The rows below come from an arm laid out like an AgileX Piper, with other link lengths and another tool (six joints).
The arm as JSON. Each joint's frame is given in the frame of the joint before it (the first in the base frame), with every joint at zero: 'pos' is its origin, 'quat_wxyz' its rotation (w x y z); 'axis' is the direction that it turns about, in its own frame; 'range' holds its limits. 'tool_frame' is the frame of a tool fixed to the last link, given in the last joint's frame.
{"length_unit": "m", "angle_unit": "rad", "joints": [
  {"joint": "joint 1", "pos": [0.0, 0.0, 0.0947], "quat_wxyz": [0.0, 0.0, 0.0, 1.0], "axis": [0.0, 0.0, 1.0], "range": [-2.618, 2.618]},
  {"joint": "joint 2", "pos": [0.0, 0.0, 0.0], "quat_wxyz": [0.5, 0.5, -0.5, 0.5], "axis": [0.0, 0.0, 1.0], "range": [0.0, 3.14]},
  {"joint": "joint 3", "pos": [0.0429, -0.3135, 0.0], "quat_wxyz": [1.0, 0.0, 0.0, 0.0], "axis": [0.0, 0.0, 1.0], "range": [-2.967, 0.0]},
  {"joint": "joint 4", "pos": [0.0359, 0.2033, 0.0], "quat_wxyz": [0.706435, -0.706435, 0.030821, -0.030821], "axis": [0.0, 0.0, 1.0], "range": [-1.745, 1.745]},
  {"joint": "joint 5", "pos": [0.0, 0.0, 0.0], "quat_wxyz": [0.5, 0.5, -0.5, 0.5], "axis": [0.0, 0.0, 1.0], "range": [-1.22, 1.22]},
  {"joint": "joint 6", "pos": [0.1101, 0.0, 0.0], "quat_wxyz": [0.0, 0.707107, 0.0, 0.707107], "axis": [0.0, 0.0, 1.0], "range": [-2.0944, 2.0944]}
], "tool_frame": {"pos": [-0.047, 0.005, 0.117], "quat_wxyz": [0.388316, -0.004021, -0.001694, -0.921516]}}
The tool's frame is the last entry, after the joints.
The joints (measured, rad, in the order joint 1, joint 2, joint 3, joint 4, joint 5, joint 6), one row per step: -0.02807 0.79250 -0.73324 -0.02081 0.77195 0.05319; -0.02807 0.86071 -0.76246 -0.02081 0.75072 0.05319; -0.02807 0.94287 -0.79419 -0.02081 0.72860 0.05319; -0.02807 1.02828 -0.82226 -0.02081 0.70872 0.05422; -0.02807 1.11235 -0.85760 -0.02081 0.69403 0.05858; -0.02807 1.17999 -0.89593 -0.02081 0.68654 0.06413; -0.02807 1.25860 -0.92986 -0.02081 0.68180 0.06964; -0.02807 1.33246 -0.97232 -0.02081 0.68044 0.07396; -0.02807 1.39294 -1.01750 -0.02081 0.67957 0.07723; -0.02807 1.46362 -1.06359 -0.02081 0.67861 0.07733; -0.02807 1.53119 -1.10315 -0.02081 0.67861 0.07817; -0.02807 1.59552 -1.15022 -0.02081 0.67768 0.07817; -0.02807 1.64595 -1.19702 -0.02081 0.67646 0.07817
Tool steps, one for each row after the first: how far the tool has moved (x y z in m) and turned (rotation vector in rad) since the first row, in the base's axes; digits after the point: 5 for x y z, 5 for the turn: 0.01579 -0.00037 0.00134 0.00049 0.01776 0.00044; 0.03430 -0.00081 -0.00049 0.00131 0.04606 0.00090; 0.05254 -0.00126 -0.00657 0.00313 0.08347 0.00059; 0.07099 -0.00173 -0.01247 0.00716 0.11736 -0.00226; 0.08699 -0.00217 -0.01580 0.01158 0.13899 -0.00618; 0.10282 -0.00261 -0.02547 0.01629 0.17873 -0.01033; 0.11925 -0.00308 -0.03281 0.01985 0.20862 -0.01372; 0.13494 -0.00352 -0.03652 0.02231 0.22294 -0.01628; 0.15180 -0.00399 -0.04436 0.02285 0.24656 -0.01653; 0.16640 -0.00441 -0.05479 0.02395 0.27454 -0.01741; 0.18251 -0.00485 -0.06278 0.02428 0.29087 -0.01753; 0.19752 -0.00527 -0.06673 0.02433 0.29328 -0.01753
